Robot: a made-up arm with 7 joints.
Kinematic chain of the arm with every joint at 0, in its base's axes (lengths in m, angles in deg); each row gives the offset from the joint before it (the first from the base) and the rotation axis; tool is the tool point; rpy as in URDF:
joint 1: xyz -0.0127 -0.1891 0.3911 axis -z
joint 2: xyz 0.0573 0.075 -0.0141 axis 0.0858 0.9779 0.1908
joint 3: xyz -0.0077 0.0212 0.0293 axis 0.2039 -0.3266 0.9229
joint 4: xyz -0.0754 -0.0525 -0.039 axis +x
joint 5: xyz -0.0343 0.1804 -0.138 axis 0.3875 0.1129 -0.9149
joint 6: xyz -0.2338 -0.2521 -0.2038 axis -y
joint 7: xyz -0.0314 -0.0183 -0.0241 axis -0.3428 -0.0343 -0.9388
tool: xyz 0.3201 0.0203 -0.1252 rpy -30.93 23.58 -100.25
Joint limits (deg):
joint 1: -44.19..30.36
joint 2: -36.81..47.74
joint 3: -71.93..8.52
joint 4: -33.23..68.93
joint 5: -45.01..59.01
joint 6: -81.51..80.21
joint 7: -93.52..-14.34
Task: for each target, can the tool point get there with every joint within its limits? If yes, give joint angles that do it. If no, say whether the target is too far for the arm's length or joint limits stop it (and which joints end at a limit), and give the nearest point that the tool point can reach.
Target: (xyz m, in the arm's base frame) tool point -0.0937 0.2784 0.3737
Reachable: yes | joints -9.17 -3.48 -17.66 46.05 38.61 56.59 -57.62
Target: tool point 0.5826 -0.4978 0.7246
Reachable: no: joint limits stop it (at a limit: joint 1, joint 2, joint 3, joint 5) | nearest point 0.5487 -0.0955 0.6204 | short by 0.417 m
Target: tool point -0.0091 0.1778 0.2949
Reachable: yes | joints -1.27 13.93 -40.42 40.76 37.23 57.79 -37.28
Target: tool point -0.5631 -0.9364 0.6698
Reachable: no: joint limits stop it (at a limit: joint 1, joint 2, joint 4, joint 6, joint 7) | nearest point -0.4818 -0.7569 0.5855 | short by 0.214 m
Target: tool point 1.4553 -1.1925 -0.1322
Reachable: no: too far | nearest point 0.4251 -0.4884 0.0652 | short by 1.263 m
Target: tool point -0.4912 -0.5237 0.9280
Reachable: no: joint limits stop it (at a limit: joint 2, joint 3, joint 4, joint 6, joint 7) | nearest point -0.4702 -0.5090 0.8589 | short by 0.074 m
